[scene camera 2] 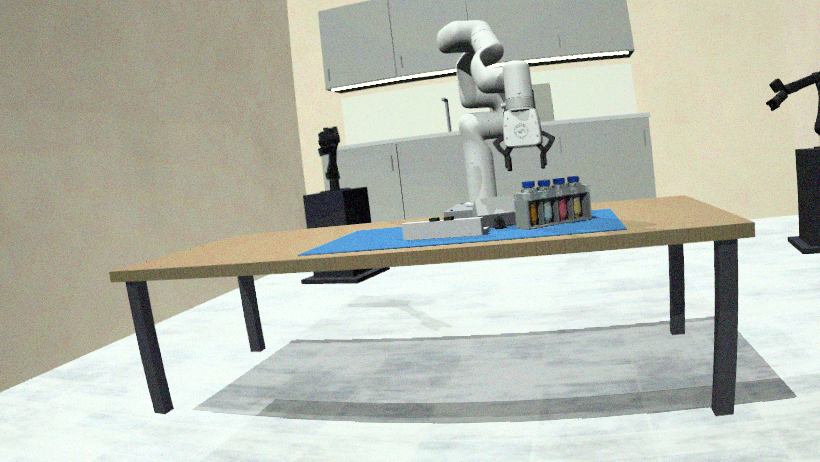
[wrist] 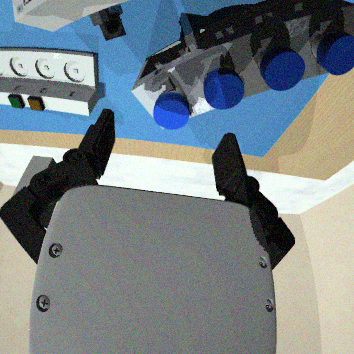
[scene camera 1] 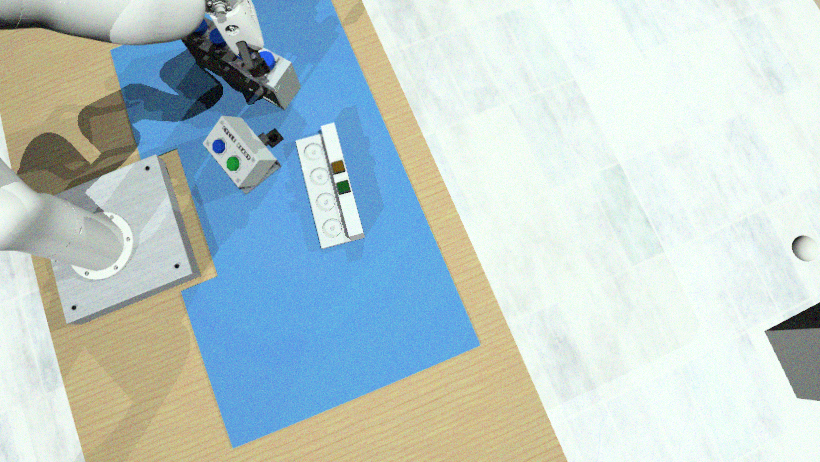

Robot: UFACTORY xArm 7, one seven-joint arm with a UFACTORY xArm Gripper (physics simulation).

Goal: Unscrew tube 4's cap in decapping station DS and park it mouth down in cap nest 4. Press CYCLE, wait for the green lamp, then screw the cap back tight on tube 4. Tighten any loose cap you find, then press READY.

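Where they show: gripper, fingertip midpoint: (scene camera 2: 526, 169) (wrist: 168, 133) (scene camera 1: 256, 51); arm's base, link origin: (scene camera 1: 102, 246).
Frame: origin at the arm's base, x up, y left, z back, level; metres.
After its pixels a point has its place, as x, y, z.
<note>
My gripper (scene camera 2: 526, 167) @(0.115, 0.254, -0.359) (wrist: 168, 133) @(0.115, 0.254, -0.359) is open and empty, above the grey rack (scene camera 1: 288, 86) @(0.007, 0.236, -0.390) (scene camera 2: 521, 213) @(0.002, 0.235, -0.390) near its left end in scene camera 2. Four tubes stand in the rack, all wearing blue caps; the wrist view shows the nearest cap (wrist: 171, 111) @(0.083, 0.255, -0.361), a second cap (wrist: 224, 89) @(0.081, 0.289, -0.324), a third cap (wrist: 282, 69) @(0.081, 0.322, -0.287) and the farthest cap (wrist: 337, 54) @(0.081, 0.354, -0.252). Tube numbers and cap tightness cannot be read. The white cap-nest strip (scene camera 1: 352, 215) @(0.005, -0.040, -0.465) (scene camera 2: 441, 228) @(-0.015, 0.036, -0.471) (wrist: 75, 105) @(0.005, 0.123, -0.449) has four bare round nests. Its amber lamp (scene camera 1: 337, 166) @(0.013, 0.053, -0.455) (wrist: 35, 103) @(0.013, 0.057, -0.453) and green lamp (scene camera 1: 343, 186) @(0.013, 0.014, -0.459) (wrist: 16, 101) @(0.013, 0.019, -0.456) look dark.
A sloped button box (scene camera 1: 258, 169) @(0.015, 0.078, -0.312) (wrist: 55, 15) @(0.020, 0.115, -0.320) has a blue button (scene camera 1: 218, 145) @(0.031, 0.133, -0.250) and a green button (scene camera 1: 232, 163) @(0.030, 0.093, -0.271); its labels are unreadable. A small black block (scene camera 1: 273, 137) @(-0.030, 0.155, -0.340) (wrist: 111, 25) @(-0.035, 0.160, -0.336) stands between box and rack. The arm's base plate (scene camera 1: 154, 229) @(-0.001, 0.011, -0.102) lies beside the blue mat (scene camera 1: 327, 332) @(-0.040, -0.233, -0.378).
</note>
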